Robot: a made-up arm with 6 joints. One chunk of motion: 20 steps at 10 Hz.
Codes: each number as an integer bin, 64 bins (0 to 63) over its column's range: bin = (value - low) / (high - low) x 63, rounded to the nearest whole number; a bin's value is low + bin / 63 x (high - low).
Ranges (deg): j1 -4..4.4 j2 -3.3..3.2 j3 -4.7..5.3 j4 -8.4..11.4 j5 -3.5..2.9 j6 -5.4..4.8
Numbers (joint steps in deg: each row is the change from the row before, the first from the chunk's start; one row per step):
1: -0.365 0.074 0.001 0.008 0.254 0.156
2: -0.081 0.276 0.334 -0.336 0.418 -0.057
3: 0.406 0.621 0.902 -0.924 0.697 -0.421
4: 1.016 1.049 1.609 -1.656 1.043 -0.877
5: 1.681 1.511 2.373 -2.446 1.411 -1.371
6: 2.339 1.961 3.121 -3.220 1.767 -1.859
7: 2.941 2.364 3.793 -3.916 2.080 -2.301
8: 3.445 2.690 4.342 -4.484 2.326 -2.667
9: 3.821 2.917 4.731 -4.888 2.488 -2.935
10: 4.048 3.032 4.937 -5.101 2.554 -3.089
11: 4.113 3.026 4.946 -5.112 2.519 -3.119
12: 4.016 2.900 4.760 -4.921 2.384 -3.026
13: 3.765 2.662 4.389 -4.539 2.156 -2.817
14: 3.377 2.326 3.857 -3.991 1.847 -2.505
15: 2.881 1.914 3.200 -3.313 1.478 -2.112
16: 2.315 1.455 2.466 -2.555 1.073 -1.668
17: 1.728 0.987 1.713 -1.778 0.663 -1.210
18: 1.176 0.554 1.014 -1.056 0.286 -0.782
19: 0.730 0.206 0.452 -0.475 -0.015 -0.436
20: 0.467 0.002 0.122 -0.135 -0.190 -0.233
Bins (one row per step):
1: 27 33 30 27 37 34
2: 29 35 32 26 39 33
3: 33 38 35 24 41 31
4: 38 42 40 21 45 28
5: 43 47 45 19 48 25
6: 48 51 49 16 52 22
7: 52 55 54 14 55 19
8: 56 58 57 12 57 17
9: 59 60 59 11 59 15
10: 60 61 61 10 60 14
11: 61 61 61 10 59 14
12: 60 60 60 11 58 15
13: 58 58 57 12 56 16
14: 55 55 54 14 53 18
15: 52 51 50 16 49 20
16: 47 46 45 19 45 23
17: 43 42 40 21 41 26
18: 39 37 36 23 37 29
19: 35 34 32 25 34 31
20: 34 32 30 26 33 32

